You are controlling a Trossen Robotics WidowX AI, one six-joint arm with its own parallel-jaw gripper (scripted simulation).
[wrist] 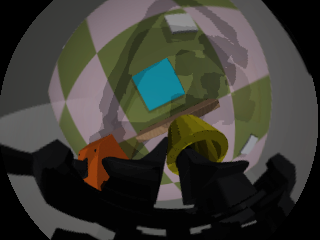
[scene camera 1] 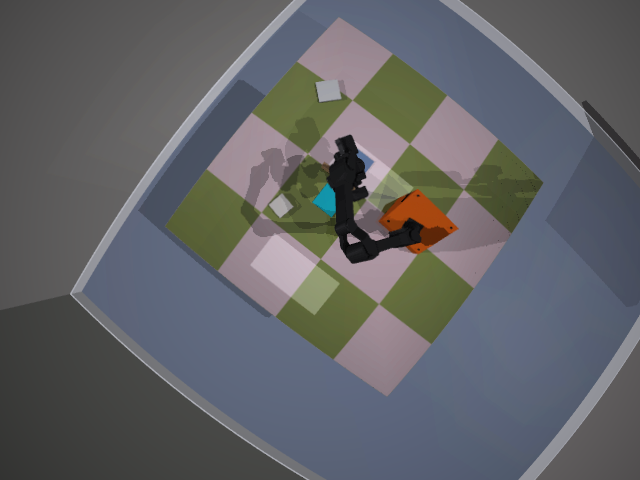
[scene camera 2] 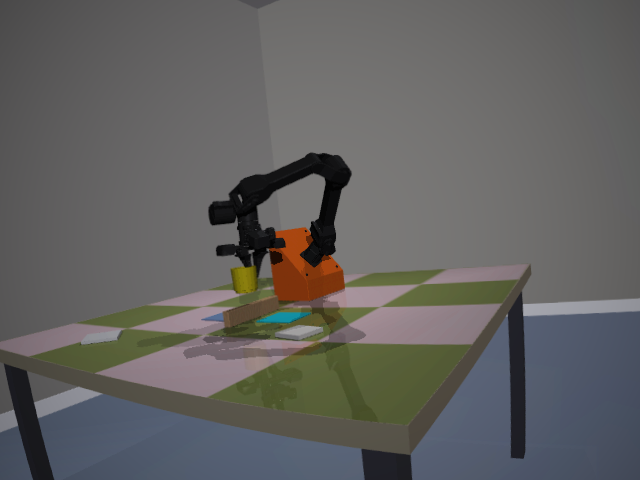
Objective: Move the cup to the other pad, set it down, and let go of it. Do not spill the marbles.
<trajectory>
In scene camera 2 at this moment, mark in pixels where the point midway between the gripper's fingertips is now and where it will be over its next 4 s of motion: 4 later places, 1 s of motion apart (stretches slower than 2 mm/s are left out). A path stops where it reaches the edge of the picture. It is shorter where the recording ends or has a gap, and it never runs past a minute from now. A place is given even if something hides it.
My gripper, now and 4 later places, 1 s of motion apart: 254, 278; 276, 276; 288, 283; 291, 298; 290, 294
</trajectory>
